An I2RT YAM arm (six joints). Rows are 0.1 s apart.
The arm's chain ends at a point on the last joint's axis. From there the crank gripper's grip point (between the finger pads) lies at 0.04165 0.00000 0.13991 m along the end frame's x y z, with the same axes.
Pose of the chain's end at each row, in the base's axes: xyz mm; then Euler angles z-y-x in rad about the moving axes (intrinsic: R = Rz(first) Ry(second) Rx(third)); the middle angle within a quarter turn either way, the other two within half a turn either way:
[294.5, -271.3, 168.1, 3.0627, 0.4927, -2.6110]
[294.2, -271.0, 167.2, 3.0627, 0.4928, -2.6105]
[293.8, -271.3, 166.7, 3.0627, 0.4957, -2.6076]
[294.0, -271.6, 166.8, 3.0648, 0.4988, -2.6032]
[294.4, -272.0, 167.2, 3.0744, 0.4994, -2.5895]
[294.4, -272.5, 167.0, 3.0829, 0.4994, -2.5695]
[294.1, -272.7, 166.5, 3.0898, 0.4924, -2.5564]
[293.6, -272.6, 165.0, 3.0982, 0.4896, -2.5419]
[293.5, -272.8, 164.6, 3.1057, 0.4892, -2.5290]
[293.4, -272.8, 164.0, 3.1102, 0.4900, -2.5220]
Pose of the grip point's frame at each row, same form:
[309.2, -343.5, 42.1, 3.0627, 0.4927, -2.6110]
[308.9, -343.2, 41.2, 3.0627, 0.4928, -2.6105]
[308.8, -343.9, 41.0, 3.0627, 0.4957, -2.6076]
[309.3, -344.7, 41.4, 3.0648, 0.4988, -2.6032]
[309.9, -346.6, 42.7, 3.0744, 0.4994, -2.5895]
[309.7, -349.3, 43.8, 3.0829, 0.4994, -2.5695]
[308.5, -350.8, 44.0, 3.0898, 0.4924, -2.5564]
[307.7, -352.3, 43.5, 3.0982, 0.4896, -2.5419]
[307.6, -353.8, 44.0, 3.1057, 0.4892, -2.5290]
[307.7, -354.5, 43.9, 3.1102, 0.4900, -2.5220]

